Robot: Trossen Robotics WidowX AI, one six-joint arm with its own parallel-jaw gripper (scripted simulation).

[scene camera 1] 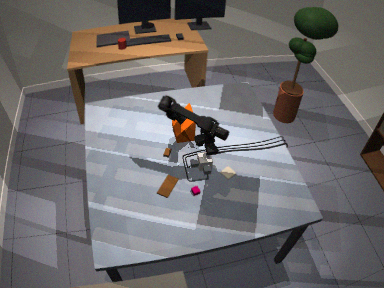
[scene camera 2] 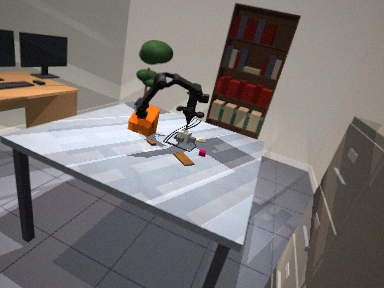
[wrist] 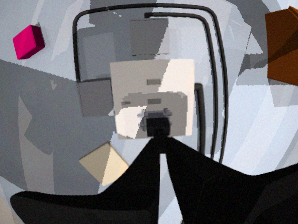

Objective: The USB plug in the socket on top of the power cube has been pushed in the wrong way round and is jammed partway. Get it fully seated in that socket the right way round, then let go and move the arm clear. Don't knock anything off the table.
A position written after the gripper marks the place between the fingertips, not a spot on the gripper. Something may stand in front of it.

The gripper (wrist: 161,144) holds a dark USB plug. Also in view: a magenta cube (wrist: 28,42).
